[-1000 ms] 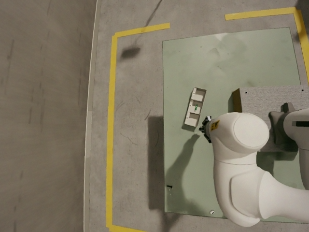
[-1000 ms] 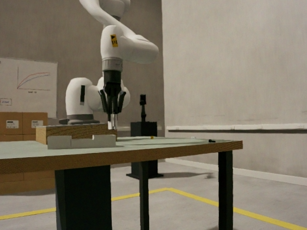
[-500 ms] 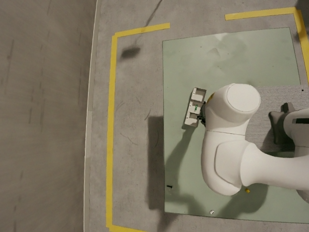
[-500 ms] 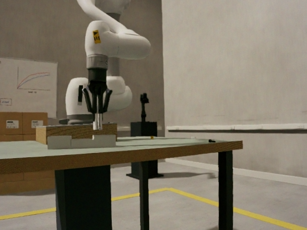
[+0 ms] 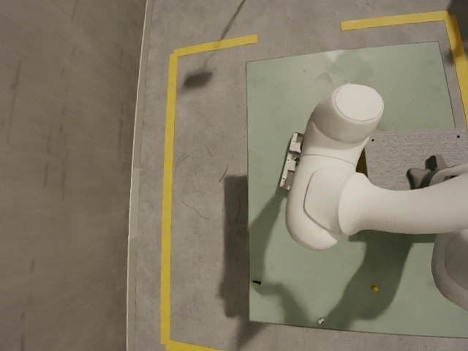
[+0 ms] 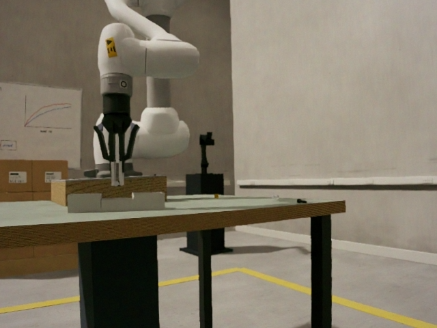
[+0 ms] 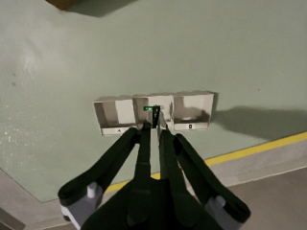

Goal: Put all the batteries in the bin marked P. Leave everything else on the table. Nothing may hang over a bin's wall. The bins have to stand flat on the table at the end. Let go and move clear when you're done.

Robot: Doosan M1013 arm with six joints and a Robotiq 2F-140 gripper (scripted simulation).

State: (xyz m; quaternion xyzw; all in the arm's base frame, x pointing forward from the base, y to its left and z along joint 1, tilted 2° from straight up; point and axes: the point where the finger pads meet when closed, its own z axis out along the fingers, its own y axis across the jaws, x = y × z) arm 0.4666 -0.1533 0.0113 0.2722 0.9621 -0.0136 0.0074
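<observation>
Now: the thin green stick 90 mm below my hand. Round my hand: small black screw (210 mm ahead, 520 mm to the left, 100 mm below); then small white piece (50 mm behind, 670 mm to the left, 90 mm below); then yellow piece (270 mm behind, 530 mm to the left, 90 mm below).
</observation>
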